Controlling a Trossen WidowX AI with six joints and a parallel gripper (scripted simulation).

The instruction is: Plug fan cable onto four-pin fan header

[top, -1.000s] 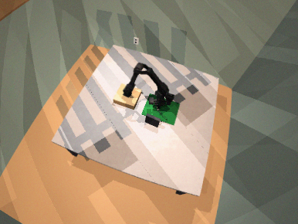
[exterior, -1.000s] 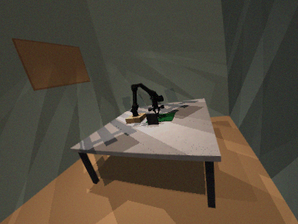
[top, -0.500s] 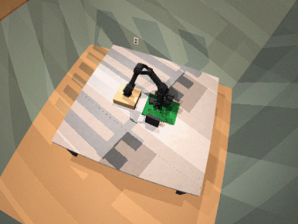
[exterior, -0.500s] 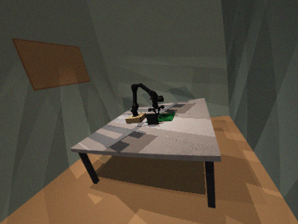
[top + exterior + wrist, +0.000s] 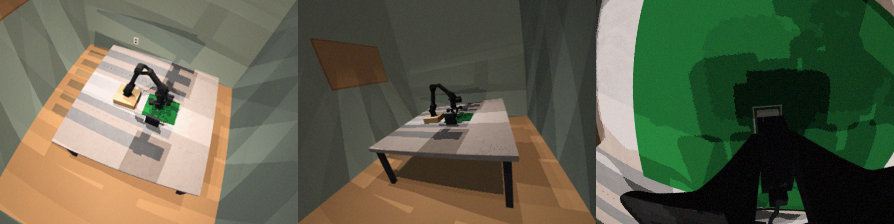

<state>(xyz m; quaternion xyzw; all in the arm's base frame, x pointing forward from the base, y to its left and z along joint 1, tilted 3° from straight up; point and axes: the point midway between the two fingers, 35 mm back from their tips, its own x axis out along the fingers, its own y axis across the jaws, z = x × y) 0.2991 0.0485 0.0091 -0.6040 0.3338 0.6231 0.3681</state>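
The black fan plug is 10 mm above my gripper tip. The rest, counted from my gripper tip: green circuit board (40 mm below, 30 mm ahead, 20 mm to the left); black fan (160 mm to the right, 30 mm above, 20 mm ahead); four-pin fan header (30 mm below).
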